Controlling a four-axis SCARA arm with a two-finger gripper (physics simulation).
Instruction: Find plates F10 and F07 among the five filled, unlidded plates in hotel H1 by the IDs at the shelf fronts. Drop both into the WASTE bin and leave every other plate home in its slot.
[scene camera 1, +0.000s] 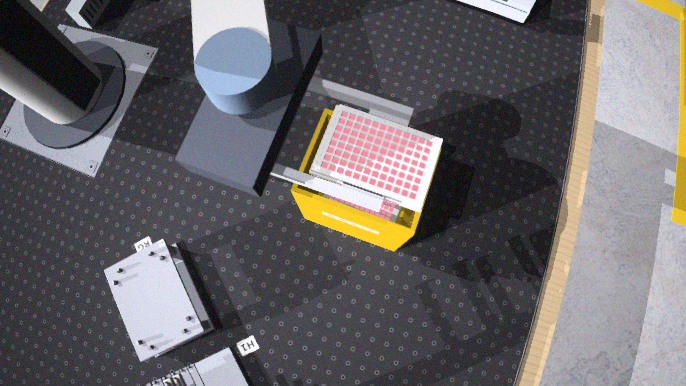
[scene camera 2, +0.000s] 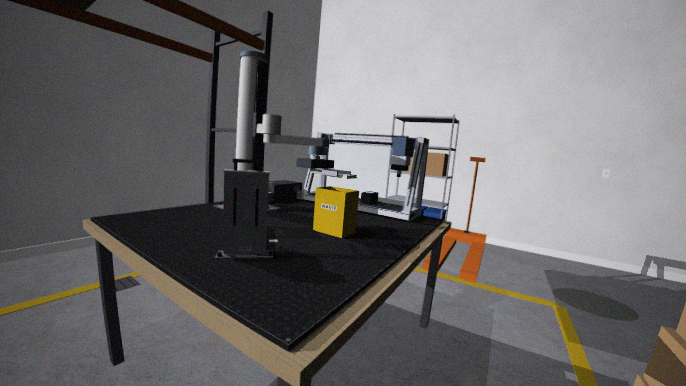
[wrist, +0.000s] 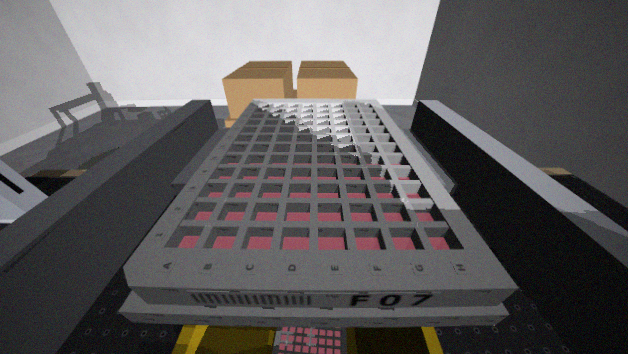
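My gripper is shut on plate F07, with one finger along each long side. The plate is level, unlidded, with pink-filled wells, and is held above the yellow WASTE bin, with a gap to the rim in scene camera 2. Another pink-welled plate lies inside the bin; its ID is hidden. A corner of hotel H1 shows at the bottom of scene camera 1 beside its label; its shelf fronts and plates do not show.
The RG stand, with small dark pegs, is near H1. The arm's base plate is left of the bin. A gantry machine stands behind the bin. The table's wooden edge runs along the right.
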